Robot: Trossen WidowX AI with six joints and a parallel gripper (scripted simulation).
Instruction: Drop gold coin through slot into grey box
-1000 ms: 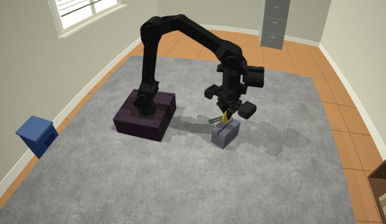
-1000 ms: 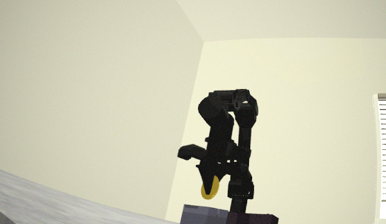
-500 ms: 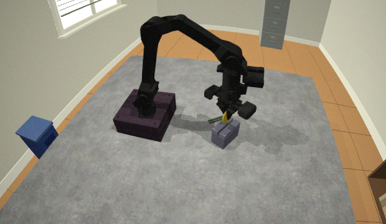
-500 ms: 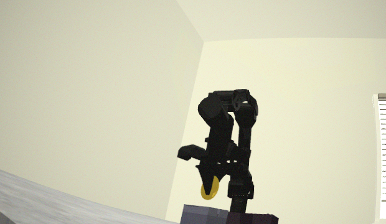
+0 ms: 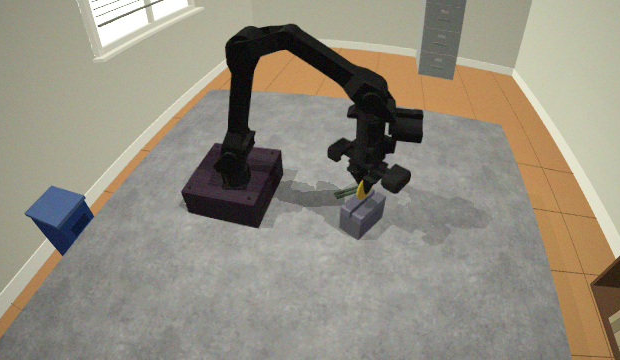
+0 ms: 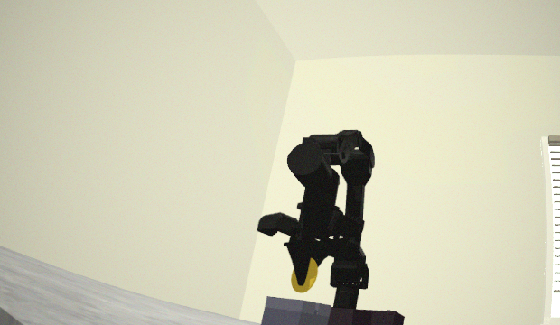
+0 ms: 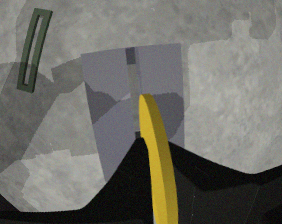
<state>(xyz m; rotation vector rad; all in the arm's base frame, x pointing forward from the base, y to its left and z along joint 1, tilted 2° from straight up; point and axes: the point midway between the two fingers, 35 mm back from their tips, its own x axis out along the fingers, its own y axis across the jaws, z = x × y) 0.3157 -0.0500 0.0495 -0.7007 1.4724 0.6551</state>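
The gold coin is 20 mm above my gripper tip.
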